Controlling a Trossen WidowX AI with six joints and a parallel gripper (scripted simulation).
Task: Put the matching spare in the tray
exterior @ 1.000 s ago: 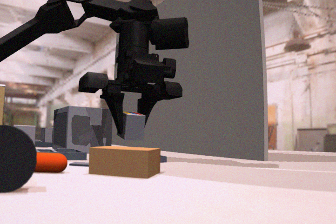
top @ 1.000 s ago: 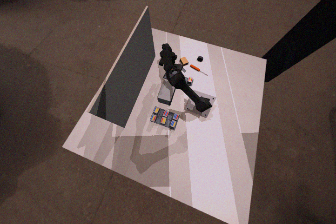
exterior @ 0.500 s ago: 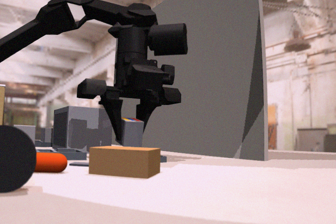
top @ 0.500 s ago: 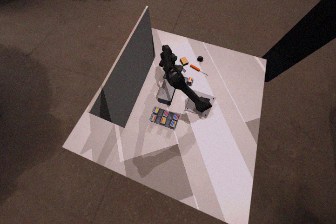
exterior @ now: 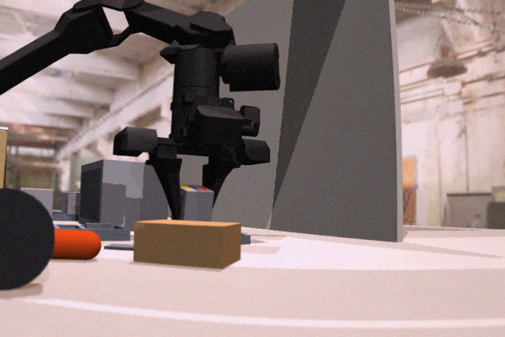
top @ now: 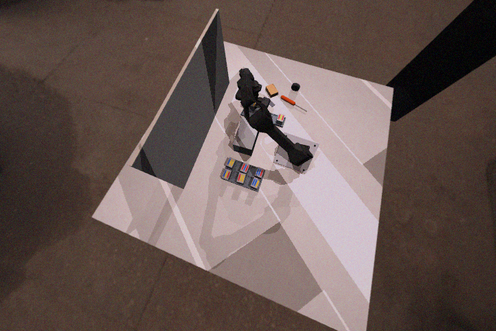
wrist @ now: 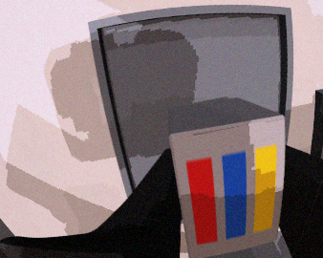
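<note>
The rimmed tray lies 20 mm below my gripper tip. The rest, counted from my gripper tip: mounted unit: 210 mm to the left, 30 mm above, 20 mm behind; cardboard box: 150 mm to the right, 80 mm behind, 10 mm below; black tape roll: 220 mm behind, 210 mm to the right.
</note>
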